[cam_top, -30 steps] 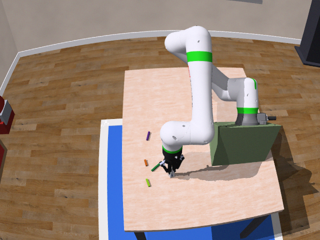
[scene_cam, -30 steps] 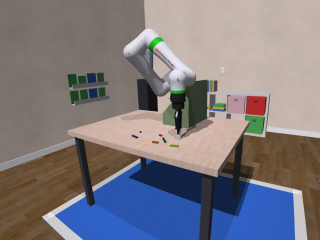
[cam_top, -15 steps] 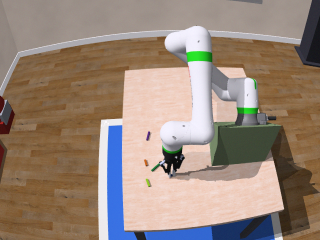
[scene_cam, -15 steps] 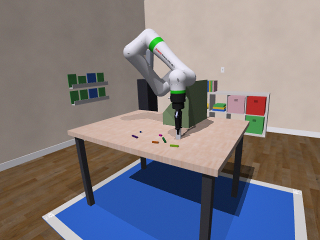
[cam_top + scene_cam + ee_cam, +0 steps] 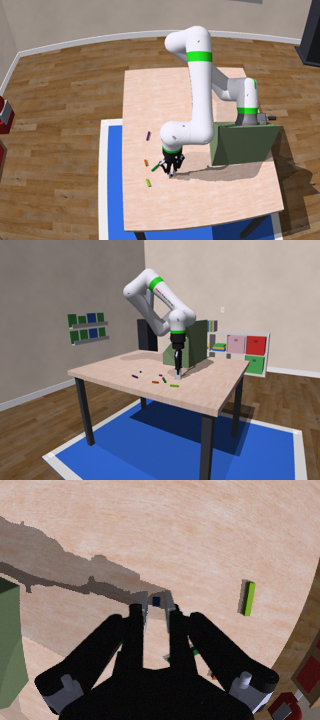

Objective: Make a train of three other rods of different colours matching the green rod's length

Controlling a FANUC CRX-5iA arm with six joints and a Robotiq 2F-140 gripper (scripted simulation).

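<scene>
My hand is 13 cm to the left of the magenta rod, 3 cm short of it and 3 cm above it. Also, from my hand: lime rod: 12 cm ahead, 5 cm to the left, 3 cm below; orange rod: 14 cm ahead, 8 cm to the right, 3 cm below; green rod: 8 cm ahead, 6 cm to the right, 3 cm below.
</scene>
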